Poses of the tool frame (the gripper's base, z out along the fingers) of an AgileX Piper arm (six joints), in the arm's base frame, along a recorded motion.
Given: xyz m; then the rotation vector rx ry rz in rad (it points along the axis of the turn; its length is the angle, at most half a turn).
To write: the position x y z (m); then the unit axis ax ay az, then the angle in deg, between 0 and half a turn. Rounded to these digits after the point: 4 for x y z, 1 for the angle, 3 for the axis.
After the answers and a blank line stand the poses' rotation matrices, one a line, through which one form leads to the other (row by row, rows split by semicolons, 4 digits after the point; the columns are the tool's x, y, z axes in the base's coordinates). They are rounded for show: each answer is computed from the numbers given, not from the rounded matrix.
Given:
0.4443 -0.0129 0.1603 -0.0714 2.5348 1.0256
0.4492 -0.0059 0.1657 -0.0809 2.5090 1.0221
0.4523 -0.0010 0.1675 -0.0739 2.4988 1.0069
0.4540 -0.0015 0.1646 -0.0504 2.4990 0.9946
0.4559 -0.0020 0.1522 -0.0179 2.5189 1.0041
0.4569 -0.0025 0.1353 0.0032 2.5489 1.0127
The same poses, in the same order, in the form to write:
0.4443 -0.0129 0.1603 -0.026 0.927 0.375 156.7
0.4492 -0.0059 0.1657 -0.030 0.926 0.377 155.3
0.4523 -0.0010 0.1675 -0.027 0.927 0.374 154.4
0.4540 -0.0015 0.1646 -0.019 0.929 0.370 154.1
0.4559 -0.0020 0.1522 -0.007 0.929 0.370 155.4
0.4569 -0.0025 0.1353 0.001 0.929 0.369 157.1

-0.9173 -0.1946 0.3474; 0.1018 0.7290 0.6769; -0.3850 0.6563 -0.6489
-0.9068 -0.2103 0.3654; 0.1049 0.7269 0.6787; -0.4084 0.6537 -0.6371
-0.9005 -0.2097 0.3809; 0.1130 0.7331 0.6707; -0.4199 0.6470 -0.6365
-0.8991 -0.1944 0.3921; 0.1282 0.7396 0.6607; -0.4184 0.6443 -0.6401
-0.9089 -0.1660 0.3825; 0.1426 0.7382 0.6594; -0.3918 0.6539 -0.6473
-0.9215 -0.1413 0.3618; 0.1455 0.7380 0.6589; -0.3601 0.6598 -0.6595

